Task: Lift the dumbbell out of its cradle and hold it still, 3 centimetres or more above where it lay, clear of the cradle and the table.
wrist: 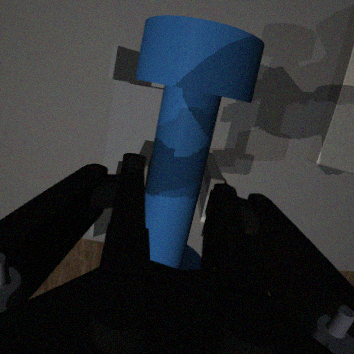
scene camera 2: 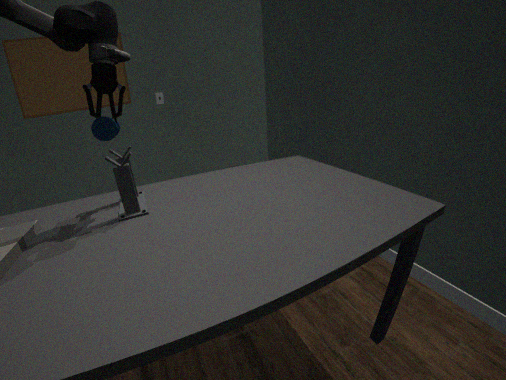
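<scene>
The blue dumbbell (scene camera 2: 105, 129) (wrist: 182, 125) hangs in the air above the cradle, with a visible gap between them in the scene view. My gripper (scene camera 2: 106, 117) (wrist: 175, 162) points down and is shut on the dumbbell's handle, one finger on each side. The near end of the dumbbell is mostly hidden behind the gripper in the wrist view. The grey cradle (scene camera 2: 127, 189) stands upright on the table (scene camera 2: 240, 240), with its V-shaped prongs at the top below the dumbbell. In the wrist view, parts of the cradle show behind the handle.
A pale box-like object (scene camera 2: 15, 235) (wrist: 342, 125) stands on the table at the left edge of the scene view. Shadows of the arm fall across the table between it and the cradle. An orange board and a small wall plate are on the wall behind.
</scene>
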